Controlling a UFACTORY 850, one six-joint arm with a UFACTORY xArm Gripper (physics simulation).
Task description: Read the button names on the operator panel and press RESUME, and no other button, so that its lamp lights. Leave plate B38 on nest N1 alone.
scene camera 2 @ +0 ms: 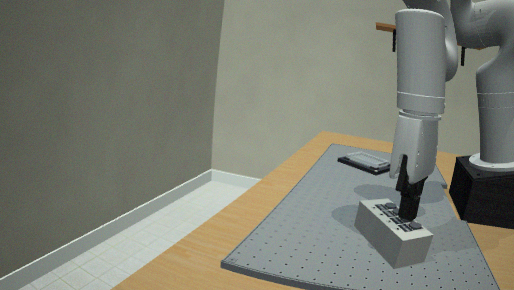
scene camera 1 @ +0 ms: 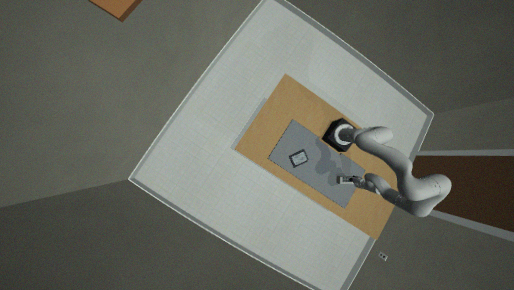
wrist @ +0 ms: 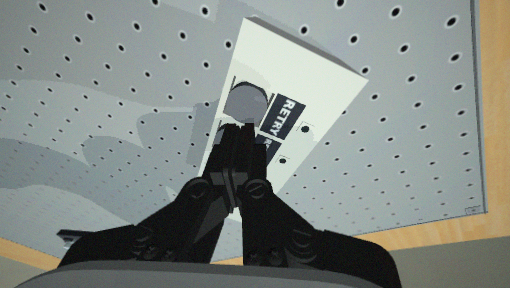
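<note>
The pale operator panel (scene camera 1: 340, 180) (scene camera 2: 379, 235) (wrist: 320, 80) stands on the grey perforated board. In the wrist view, the RETRY label (wrist: 283, 117) lies beside a round grey end button (wrist: 245, 101). The adjacent label (wrist: 269, 145) is partly covered, with its first letters showing. My gripper (scene camera 2: 407, 219) (wrist: 243, 141) is shut and empty. Its tips are low over the panel at the button beside RETRY's, which they mostly hide; contact cannot be told. The two visible lamp spots (wrist: 305, 129) (wrist: 282, 160) look dark. Plate B38 (scene camera 1: 299, 158) (scene camera 2: 371, 160) lies on nest N1 (scene camera 2: 356, 166); their markings are unreadable.
The grey perforated board (scene camera 1: 280, 149) (scene camera 2: 280, 240) lies on the wooden table (scene camera 1: 275, 107) (scene camera 2: 190, 250). The arm's black base (scene camera 1: 332, 138) (scene camera 2: 485, 200) stands beside the board. Another panel button (scene camera 2: 415, 226) is close beside the fingertips.
</note>
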